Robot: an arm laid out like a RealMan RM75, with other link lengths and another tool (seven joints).
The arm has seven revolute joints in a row. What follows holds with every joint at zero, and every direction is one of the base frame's. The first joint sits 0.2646 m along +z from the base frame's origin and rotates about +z. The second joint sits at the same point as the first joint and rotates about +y. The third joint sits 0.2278 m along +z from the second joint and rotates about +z. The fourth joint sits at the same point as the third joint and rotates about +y. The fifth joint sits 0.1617 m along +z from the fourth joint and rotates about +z. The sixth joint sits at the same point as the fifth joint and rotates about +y. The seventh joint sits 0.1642 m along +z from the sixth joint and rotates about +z. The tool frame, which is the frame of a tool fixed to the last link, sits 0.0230 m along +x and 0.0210 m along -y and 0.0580 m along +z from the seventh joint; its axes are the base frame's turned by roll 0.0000, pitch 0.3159 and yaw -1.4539 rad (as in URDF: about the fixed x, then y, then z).
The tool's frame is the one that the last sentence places.
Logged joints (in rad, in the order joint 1, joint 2, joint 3, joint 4, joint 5, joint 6, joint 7), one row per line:
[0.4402 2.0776 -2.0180 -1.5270 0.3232 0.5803 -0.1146]
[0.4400 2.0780 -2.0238 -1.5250 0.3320 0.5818 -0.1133]
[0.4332 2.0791 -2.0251 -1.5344 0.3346 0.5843 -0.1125]
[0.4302 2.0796 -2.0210 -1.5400 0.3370 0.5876 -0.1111]
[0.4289 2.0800 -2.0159 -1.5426 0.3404 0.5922 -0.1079]
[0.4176 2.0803 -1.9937 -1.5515 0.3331 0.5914 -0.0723]
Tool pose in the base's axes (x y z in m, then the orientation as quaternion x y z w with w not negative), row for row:
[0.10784 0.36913 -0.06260 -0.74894 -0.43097 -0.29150 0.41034]
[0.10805 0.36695 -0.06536 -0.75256 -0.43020 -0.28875 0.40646]
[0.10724 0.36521 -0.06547 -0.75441 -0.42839 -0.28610 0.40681]
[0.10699 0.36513 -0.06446 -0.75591 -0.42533 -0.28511 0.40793]
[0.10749 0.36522 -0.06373 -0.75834 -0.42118 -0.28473 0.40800]
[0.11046 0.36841 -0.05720 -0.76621 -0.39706 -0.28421 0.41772]
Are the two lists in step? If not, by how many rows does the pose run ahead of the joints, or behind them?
They are in step.
